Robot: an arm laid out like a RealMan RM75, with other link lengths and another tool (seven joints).
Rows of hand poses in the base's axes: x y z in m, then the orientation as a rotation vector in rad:
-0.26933, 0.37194, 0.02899, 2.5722, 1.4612, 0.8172
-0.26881, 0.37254, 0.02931, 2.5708, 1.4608, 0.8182
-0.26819, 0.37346, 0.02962, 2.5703, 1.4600, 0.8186
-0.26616, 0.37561, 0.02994, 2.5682, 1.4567, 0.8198
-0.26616, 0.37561, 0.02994, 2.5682, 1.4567, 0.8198
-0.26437, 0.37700, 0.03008, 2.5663, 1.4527, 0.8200
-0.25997, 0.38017, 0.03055, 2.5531, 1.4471, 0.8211
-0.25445, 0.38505, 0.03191, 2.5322, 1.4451, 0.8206
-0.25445, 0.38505, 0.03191, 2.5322, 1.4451, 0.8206
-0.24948, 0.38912, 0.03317, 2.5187, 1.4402, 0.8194
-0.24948, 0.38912, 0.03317, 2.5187, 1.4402, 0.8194
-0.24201, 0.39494, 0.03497, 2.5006, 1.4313, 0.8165
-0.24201, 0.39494, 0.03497, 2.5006, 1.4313, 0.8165
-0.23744, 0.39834, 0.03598, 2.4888, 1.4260, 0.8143
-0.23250, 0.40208, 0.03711, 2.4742, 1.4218, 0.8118
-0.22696, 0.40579, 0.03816, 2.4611, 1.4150, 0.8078
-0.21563, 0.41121, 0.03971, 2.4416, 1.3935, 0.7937
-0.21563, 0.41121, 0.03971, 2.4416, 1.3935, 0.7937
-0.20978, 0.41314, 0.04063, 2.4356, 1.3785, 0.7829
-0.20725, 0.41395, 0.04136, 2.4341, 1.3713, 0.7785
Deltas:
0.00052, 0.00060, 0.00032, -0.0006, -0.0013, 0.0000
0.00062, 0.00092, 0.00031, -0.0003, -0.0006, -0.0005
0.00203, 0.00215, 0.00032, -0.0016, -0.0025, -0.0019
0.00000, 0.00000, 0.00000, 0.0000, 0.0000, 0.0000
0.00179, 0.00139, 0.00014, -0.0021, -0.0021, -0.0025
0.00440, 0.00317, 0.00047, -0.0100, -0.0093, -0.0024
0.00552, 0.00488, 0.00136, -0.0155, -0.0120, 0.0006
0.00000, 0.00000, 0.00000, 0.0000, 0.0000, 0.0000
0.00497, 0.00407, 0.00126, -0.0112, -0.0083, -0.0021
0.00000, 0.00000, 0.00000, 0.0000, 0.0000, 0.0000
0.00747, 0.00582, 0.00180, -0.0162, -0.0113, -0.0046
0.00000, 0.00000, 0.00000, 0.0000, 0.0000, 0.0000
0.00457, 0.00340, 0.00101, -0.0106, -0.0071, -0.0027
0.00494, 0.00374, 0.00113, -0.0126, -0.0082, -0.0017
0.00554, 0.00371, 0.00105, -0.0128, -0.0075, -0.0038
0.01133, 0.00542, 0.00155, -0.0256, -0.0107, -0.0145
0.00000, 0.00000, 0.00000, 0.0000, 0.0000, 0.0000
0.00585, 0.00193, 0.00092, -0.0128, -0.0028, -0.0112
0.00253, 0.00081, 0.00073, -0.0047, -0.0009, -0.0054

